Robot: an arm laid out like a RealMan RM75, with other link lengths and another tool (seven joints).
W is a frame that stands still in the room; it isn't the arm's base.
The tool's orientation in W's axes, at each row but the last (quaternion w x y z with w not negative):
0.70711, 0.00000, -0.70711, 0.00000
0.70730, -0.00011, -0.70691, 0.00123
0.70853, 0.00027, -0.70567, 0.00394
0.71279, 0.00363, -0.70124, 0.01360
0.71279, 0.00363, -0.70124, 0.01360
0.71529, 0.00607, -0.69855, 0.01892
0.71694, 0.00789, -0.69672, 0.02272
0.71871, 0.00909, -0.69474, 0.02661
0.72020, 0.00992, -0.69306, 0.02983
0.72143, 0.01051, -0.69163, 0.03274
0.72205, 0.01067, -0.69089, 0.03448
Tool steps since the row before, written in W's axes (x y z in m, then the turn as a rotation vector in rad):
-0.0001, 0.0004, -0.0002, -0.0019, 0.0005, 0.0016
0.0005, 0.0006, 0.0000, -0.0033, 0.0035, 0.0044
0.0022, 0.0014, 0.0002, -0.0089, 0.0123, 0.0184
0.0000, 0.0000, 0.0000, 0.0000, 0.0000, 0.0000
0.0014, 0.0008, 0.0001, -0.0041, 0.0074, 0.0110
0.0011, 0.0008, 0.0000, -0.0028, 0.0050, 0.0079
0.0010, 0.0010, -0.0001, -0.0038, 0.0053, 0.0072
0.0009, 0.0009, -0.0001, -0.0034, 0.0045, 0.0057
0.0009, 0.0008, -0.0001, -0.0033, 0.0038, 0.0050
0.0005, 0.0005, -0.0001, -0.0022, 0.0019, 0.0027
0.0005, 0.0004, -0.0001, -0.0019, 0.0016, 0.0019
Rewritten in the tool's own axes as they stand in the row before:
-0.0002, 0.0004, 0.0001, 0.0016, 0.0005, 0.0019
0.0000, 0.0006, -0.0005, 0.0044, 0.0035, 0.0033
0.0002, 0.0014, -0.0022, 0.0184, 0.0123, 0.0089
0.0000, 0.0000, 0.0000, 0.0000, 0.0000, 0.0000
0.0001, 0.0008, -0.0014, 0.0110, 0.0073, 0.0041
0.0000, 0.0008, -0.0011, 0.0079, 0.0050, 0.0028
-0.0001, 0.0010, -0.0010, 0.0072, 0.0053, 0.0038
0.0000, 0.0009, -0.0009, 0.0057, 0.0045, 0.0034
0.0000, 0.0008, -0.0009, 0.0050, 0.0038, 0.0033
-0.0001, 0.0005, -0.0005, 0.0027, 0.0020, 0.0022
-0.0001, 0.0004, -0.0005, 0.0019, 0.0017, 0.0019

